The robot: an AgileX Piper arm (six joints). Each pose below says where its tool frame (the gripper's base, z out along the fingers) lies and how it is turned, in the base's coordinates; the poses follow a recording.
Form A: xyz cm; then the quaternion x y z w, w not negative.
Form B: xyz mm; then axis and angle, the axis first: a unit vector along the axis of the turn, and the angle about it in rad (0 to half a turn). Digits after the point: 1 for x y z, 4 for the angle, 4 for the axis.
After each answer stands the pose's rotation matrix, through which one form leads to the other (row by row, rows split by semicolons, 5 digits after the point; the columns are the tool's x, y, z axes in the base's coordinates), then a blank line. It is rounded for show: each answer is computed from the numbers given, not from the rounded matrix.
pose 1, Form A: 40.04, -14.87, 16.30, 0.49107, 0.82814, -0.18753, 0.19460
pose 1, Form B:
400.4, -148.7, 163.0, 0.5006, 0.8443, -0.1912, 2.7499
-0.44196 0.88633 0.13813; 0.74036 0.44737 -0.50173; -0.50649 -0.11948 -0.85393

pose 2, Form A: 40.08, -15.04, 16.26, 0.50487, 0.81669, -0.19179, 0.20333
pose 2, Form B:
400.8, -150.4, 162.6, 0.5156, 0.8341, -0.1959, 2.7321
-0.40753 0.90264 0.13846; 0.74665 0.41665 -0.51857; -0.52577 -0.10796 -0.84375

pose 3, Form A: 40.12, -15.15, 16.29, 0.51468, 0.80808, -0.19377, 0.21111
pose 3, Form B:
401.2, -151.5, 162.9, 0.5265, 0.8267, -0.1982, 2.7162
-0.38108 0.91362 0.14173; 0.74999 0.39512 -0.53047; -0.54064 -0.09585 -0.83577

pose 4, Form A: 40.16, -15.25, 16.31, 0.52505, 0.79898, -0.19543, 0.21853
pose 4, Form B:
401.6, -152.5, 163.1, 0.5381, 0.8188, -0.2003, 2.7010
-0.35313 0.92443 0.14398; 0.75360 0.37226 -0.54177; -0.55443 -0.08281 -0.82810

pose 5, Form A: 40.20, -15.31, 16.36, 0.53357, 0.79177, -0.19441, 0.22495
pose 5, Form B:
402.0, -153.1, 163.6, 0.5476, 0.8126, -0.1995, 2.6878
-0.32940 0.93240 0.14876; 0.75747 0.35501 -0.54791; -0.56368 -0.06780 -0.82320

